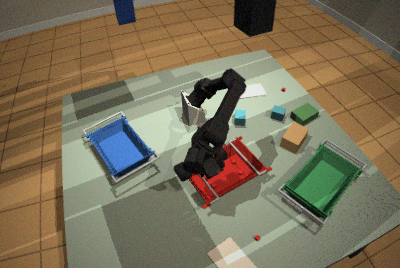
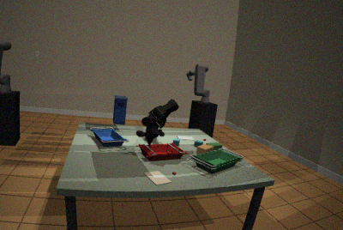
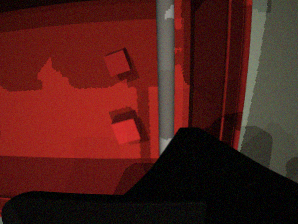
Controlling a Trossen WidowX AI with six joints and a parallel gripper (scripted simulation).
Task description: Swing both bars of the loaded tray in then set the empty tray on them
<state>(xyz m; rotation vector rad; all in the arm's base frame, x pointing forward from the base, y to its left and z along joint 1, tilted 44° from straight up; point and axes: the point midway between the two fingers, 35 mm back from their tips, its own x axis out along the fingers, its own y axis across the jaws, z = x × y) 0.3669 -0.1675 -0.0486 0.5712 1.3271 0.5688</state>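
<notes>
My gripper tip is now 340 mm past the blue tray, 230 mm to the left of it and 40 mm above it. The rest, counted from my gripper tip: green block: 110 mm behind, 630 mm to the left, 70 mm below; orange block: 10 mm behind, 470 mm to the left, 60 mm below.
</notes>
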